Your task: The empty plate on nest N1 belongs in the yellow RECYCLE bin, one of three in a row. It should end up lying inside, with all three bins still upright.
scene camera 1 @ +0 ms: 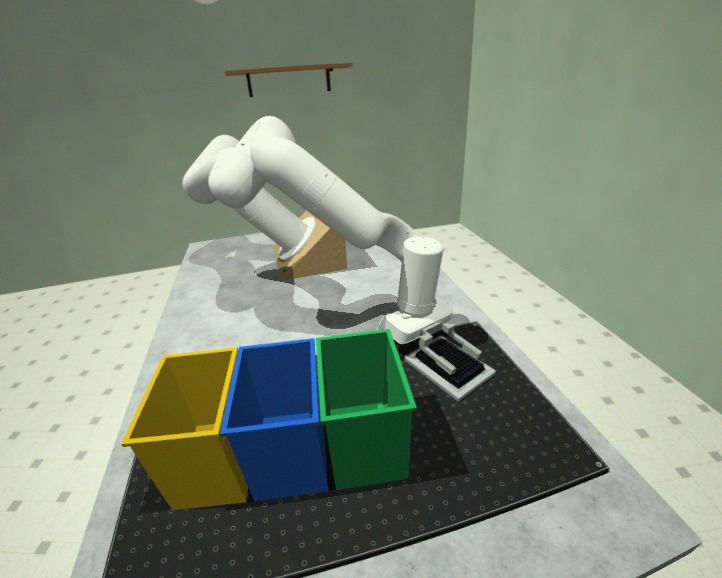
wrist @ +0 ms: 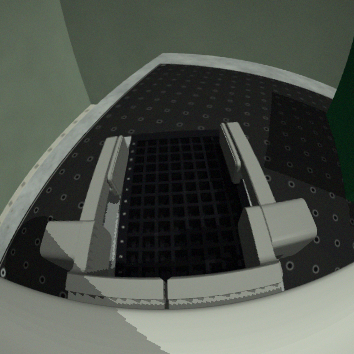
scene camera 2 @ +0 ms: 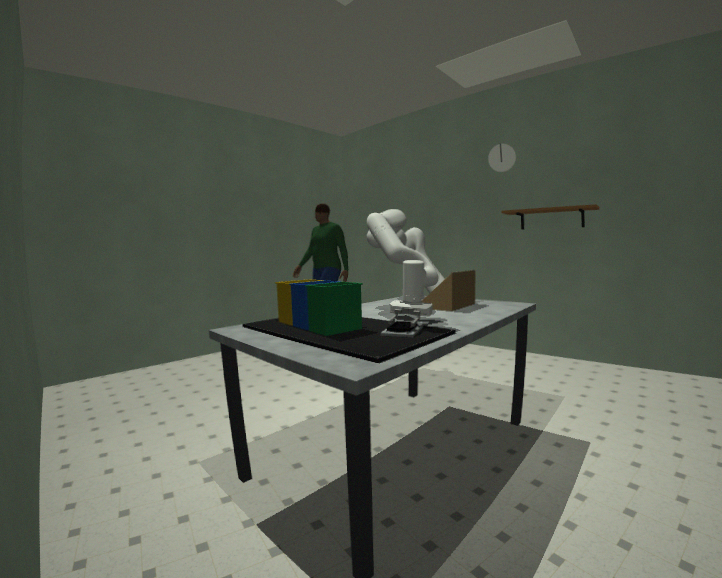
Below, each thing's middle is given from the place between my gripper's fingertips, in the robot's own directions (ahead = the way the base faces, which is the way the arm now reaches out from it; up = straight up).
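Labels:
The black multi-well plate (scene camera 1: 467,367) sits 10 mm to the right of my hand, 40 mm behind it and 20 mm below it. Nest N1 (scene camera 1: 477,381) is also 10 mm to the right of my hand and 40 mm behind it, but that one's 30 mm below it. Then there's the green bin (scene camera 1: 366,404), which is 50 mm ahead of my hand, 50 mm above it and 260 mm to the right of it, and the blue bin (scene camera 1: 272,420), which is 10 mm ahead of my hand, 50 mm above it and 390 mm to the right of it.

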